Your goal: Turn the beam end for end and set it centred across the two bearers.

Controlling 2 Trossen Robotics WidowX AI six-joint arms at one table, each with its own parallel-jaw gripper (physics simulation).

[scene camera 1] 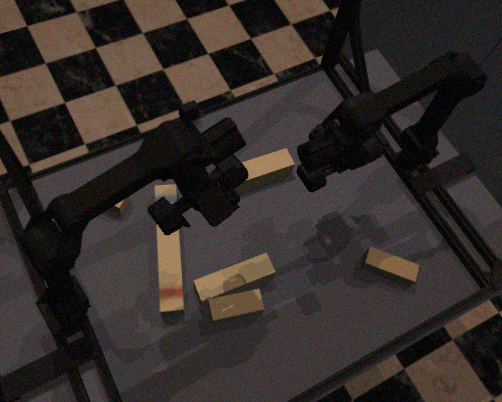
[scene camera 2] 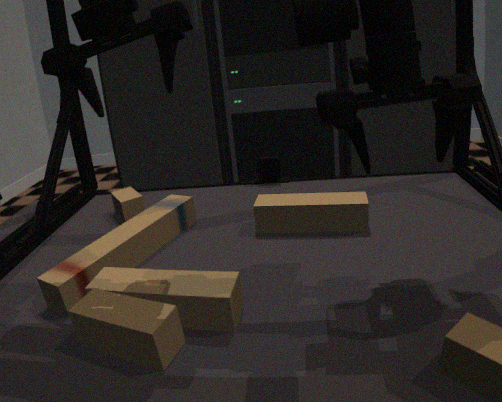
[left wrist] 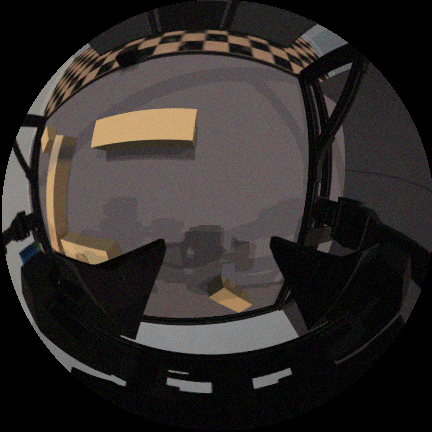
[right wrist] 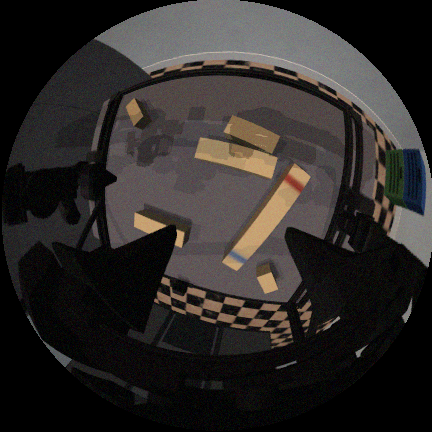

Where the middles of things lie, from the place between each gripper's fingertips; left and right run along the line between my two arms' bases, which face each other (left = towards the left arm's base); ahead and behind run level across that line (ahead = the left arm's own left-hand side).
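Long beam (scene camera 2: pixel 128 245): 210 mm below my right hand, 40 mm behind it and 70 mm to the right of it.
Relative to my left hand, the long beam is 11 cm below, 5 cm behind and 39 cm to the right.
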